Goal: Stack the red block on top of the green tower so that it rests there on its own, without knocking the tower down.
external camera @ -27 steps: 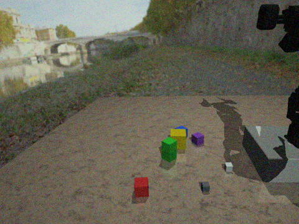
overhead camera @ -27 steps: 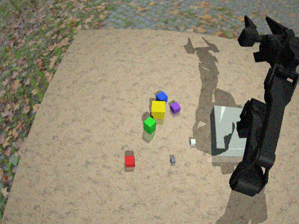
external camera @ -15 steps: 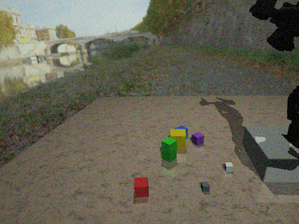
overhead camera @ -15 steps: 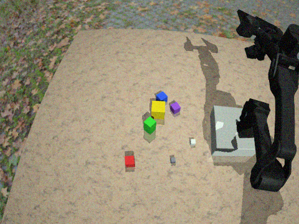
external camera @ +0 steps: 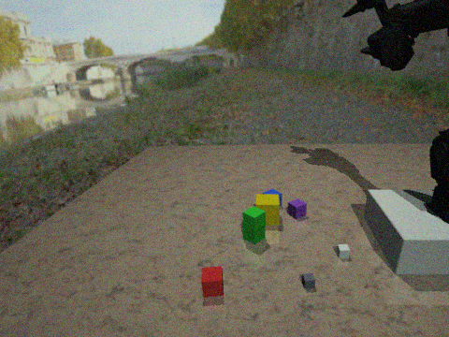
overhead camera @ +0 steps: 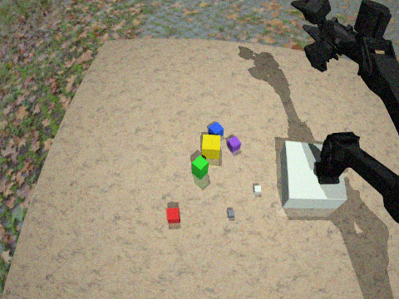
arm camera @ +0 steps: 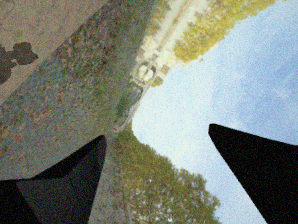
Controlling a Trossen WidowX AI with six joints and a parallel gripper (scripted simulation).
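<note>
Now: gripper tip 36 cm to the right of the red block, 36 cm above it and 29 cm short of it. The rest, counted from my gripper tip: yellow block 35 cm below, 20 cm ahead, 16 cm to the left; blue block 35 cm below, 19 cm ahead, 10 cm to the left; purple block 36 cm below, 14 cm to the left, 14 cm ahead.
</note>
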